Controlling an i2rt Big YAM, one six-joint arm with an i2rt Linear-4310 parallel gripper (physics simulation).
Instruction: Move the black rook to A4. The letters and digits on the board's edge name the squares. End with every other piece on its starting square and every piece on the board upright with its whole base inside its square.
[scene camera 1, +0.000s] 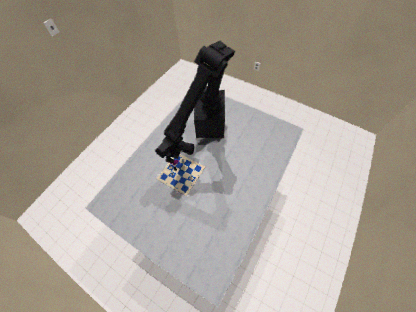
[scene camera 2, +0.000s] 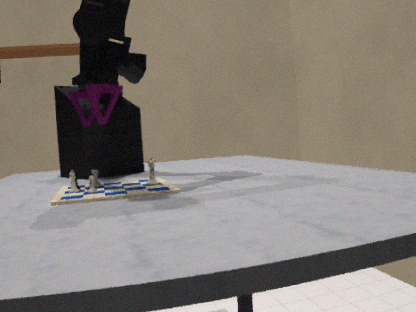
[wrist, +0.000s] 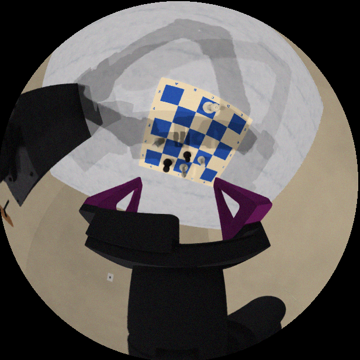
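Where they show: gripper, fingertip midpoint: (scene camera 1: 176, 157) (scene camera 2: 94, 125); arm's base at its link origin: (scene camera 1: 213, 103) (scene camera 2: 102, 95).
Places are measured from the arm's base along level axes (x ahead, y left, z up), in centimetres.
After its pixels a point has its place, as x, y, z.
The board (scene camera 1: 189, 178) (scene camera 2: 117, 195) (wrist: 157, 90) lies flat, a blue and cream grid with letters and digits on its edge. Two black pieces stand on it: one black piece (wrist: 167, 164) on B1, another black piece (wrist: 187, 155) on C2. Too small to tell which is the rook. A4 (wrist: 167, 111) is a cream square with no piece on it. My gripper (scene camera 1: 174, 162) @(38.8, 1.1, -10.4) (scene camera 2: 95, 124) @(38.8, 1.1, -10.4) (wrist: 177, 181) is open and empty, well above the board's row 1 side. It hides part of the board in scene camera 1.
A tall white piece (scene camera 2: 152, 172) @(40.8, 11.9, -20.4) (wrist: 210, 107) stands on C5. Smaller white pieces stand near the black ones: one white piece (wrist: 183, 169) on C1, another white piece (wrist: 201, 160) on D2, and a shaded piece (wrist: 159, 142) on A2. The arm's base (scene camera 2: 100, 145) @(11.5, -0.5, -14.7) stands behind the board.
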